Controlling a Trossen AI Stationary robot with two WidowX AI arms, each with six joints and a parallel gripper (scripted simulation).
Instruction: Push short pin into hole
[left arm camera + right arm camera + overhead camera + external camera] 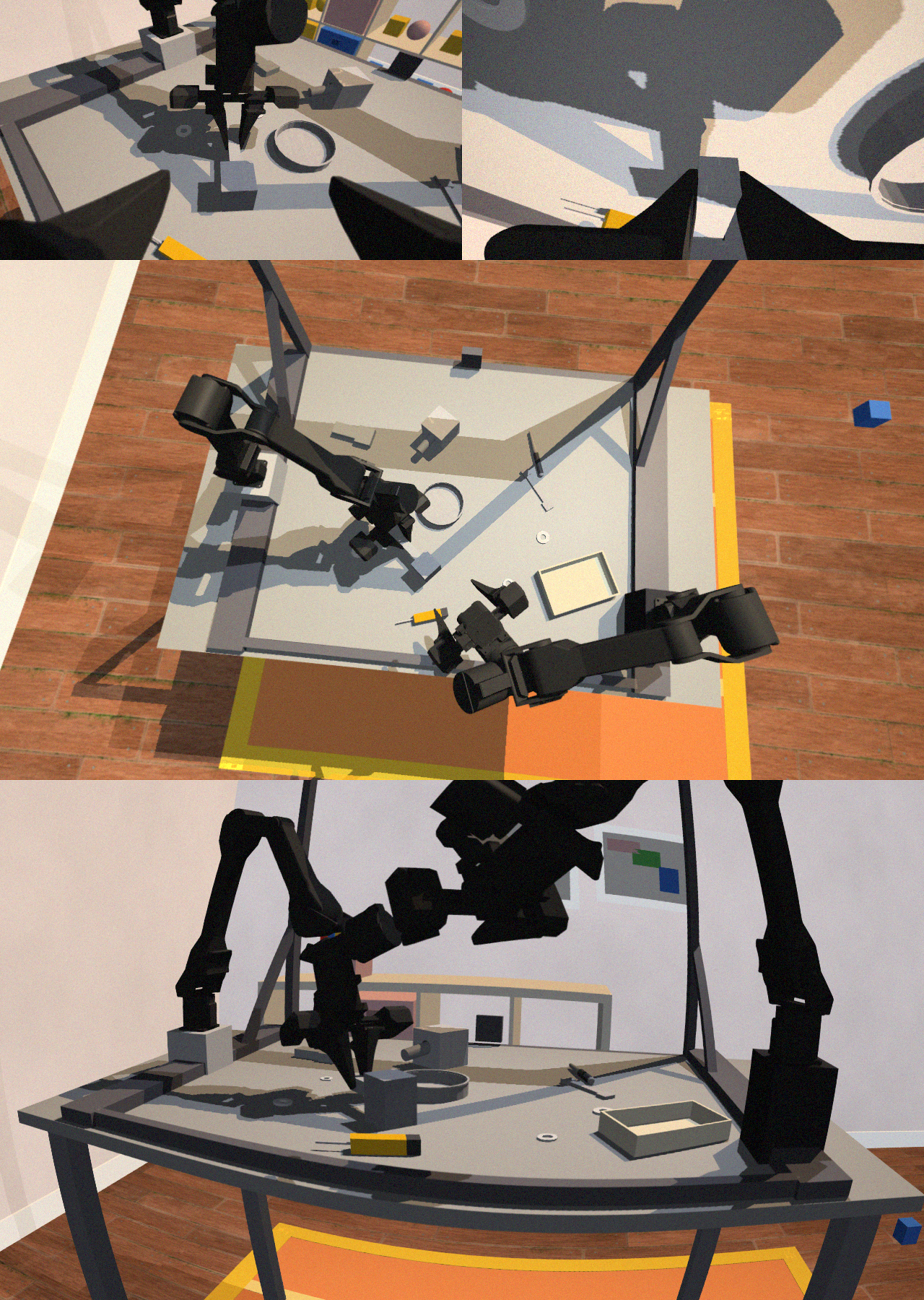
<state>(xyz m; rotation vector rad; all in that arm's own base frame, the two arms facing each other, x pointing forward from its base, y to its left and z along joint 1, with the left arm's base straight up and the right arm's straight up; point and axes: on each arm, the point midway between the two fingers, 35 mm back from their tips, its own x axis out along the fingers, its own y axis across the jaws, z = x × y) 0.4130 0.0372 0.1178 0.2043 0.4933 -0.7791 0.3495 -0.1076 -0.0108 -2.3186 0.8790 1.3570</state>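
Observation:
The grey pin is 4 cm to the left of my right hand, 3 cm below it and 2 cm ahead of it. Round my right hand: yellow screwdriver 14 cm ahead, 11 cm to the left, 5 cm below; tray 41 cm to the left, 5 cm below, 4 cm behind.

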